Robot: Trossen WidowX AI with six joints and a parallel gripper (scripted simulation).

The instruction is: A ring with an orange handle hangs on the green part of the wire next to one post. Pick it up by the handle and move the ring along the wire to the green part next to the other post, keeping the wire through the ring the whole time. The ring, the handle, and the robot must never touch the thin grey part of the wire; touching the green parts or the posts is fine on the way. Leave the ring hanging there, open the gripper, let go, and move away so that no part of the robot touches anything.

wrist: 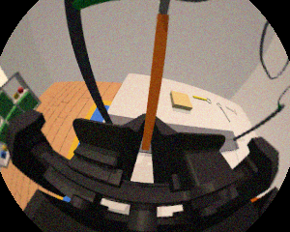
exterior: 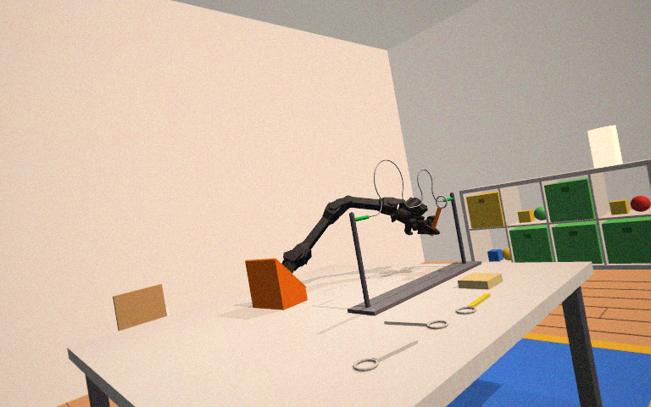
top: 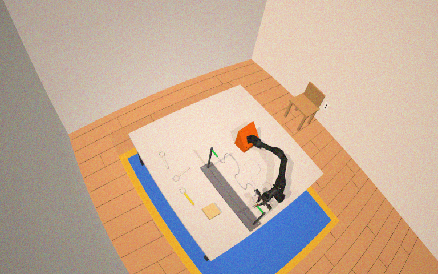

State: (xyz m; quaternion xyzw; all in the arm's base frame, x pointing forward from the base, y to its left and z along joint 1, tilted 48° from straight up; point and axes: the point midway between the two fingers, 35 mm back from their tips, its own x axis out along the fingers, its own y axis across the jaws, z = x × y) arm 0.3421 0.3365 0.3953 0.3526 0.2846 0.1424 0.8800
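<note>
The ring with orange handle is 80 mm above my gripper tip and 10 mm ahead of it. From my gripper tip the other things lie so: tan block (240 mm ahead, 160 mm to the right, 140 mm below); then yellow-handled ring (380 mm to the right, 330 mm ahead, 150 mm below).
</note>
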